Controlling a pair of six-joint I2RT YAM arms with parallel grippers.
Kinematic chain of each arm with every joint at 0, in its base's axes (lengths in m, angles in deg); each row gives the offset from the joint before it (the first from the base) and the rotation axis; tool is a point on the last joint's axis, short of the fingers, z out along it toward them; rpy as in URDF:
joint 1: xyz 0 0 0.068 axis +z
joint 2: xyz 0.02 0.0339 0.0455 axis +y
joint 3: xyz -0.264 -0.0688 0 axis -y
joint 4: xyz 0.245 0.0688 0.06 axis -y
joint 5: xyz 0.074 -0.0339 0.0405 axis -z
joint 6: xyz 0.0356 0 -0.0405 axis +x
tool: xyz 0 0 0 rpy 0 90 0
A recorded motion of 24 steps. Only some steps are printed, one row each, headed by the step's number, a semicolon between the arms.
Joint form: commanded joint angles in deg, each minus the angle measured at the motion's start. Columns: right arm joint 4, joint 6, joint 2, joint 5, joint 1, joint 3; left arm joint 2, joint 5, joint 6, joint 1, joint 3, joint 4.
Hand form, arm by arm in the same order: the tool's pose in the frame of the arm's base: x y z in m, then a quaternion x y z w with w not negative. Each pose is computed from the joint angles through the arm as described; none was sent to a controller.
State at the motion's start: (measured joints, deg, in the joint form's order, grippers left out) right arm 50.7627 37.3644 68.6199 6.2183 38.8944 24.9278; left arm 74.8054 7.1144 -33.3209 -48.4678 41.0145 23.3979
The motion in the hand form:
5: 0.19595 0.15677 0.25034 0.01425 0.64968 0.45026 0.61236; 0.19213 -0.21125 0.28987 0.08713 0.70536 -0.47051 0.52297
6: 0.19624 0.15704 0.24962 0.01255 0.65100 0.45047 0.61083; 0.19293 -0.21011 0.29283 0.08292 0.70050 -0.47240 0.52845
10: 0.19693 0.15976 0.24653 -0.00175 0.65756 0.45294 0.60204; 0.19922 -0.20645 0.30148 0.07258 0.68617 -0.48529 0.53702
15: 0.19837 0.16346 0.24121 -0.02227 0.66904 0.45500 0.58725; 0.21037 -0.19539 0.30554 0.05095 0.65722 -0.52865 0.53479
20: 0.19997 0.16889 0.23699 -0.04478 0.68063 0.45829 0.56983; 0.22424 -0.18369 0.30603 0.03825 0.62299 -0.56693 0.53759
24: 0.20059 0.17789 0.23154 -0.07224 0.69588 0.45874 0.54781; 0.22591 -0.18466 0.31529 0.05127 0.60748 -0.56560 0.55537
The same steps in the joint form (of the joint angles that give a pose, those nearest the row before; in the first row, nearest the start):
5: 2.02 -0.43 0.16 -2.09 0.35 0.04; -3.75 -5.62 -1.60 0.94 -0.36 6.41
6: 1.98 -0.45 0.32 -2.35 0.32 0.03; -3.93 -5.85 -1.73 1.18 -0.16 6.90
10: 1.65 -0.87 1.11 -3.98 0.47 0.16; -3.76 -4.70 -2.86 2.75 0.88 8.50
15: 0.83 -1.48 2.33 -6.43 0.56 0.39; -3.07 -0.09 -7.85 6.45 0.12 14.79
20: -0.48 -2.13 3.69 -8.98 0.91 1.09; -0.98 4.74 -12.41 10.59 -0.78 23.24
24: -2.58 -3.24 5.46 -11.18 2.02 2.19; -0.70 5.01 -10.65 10.67 0.68 24.24

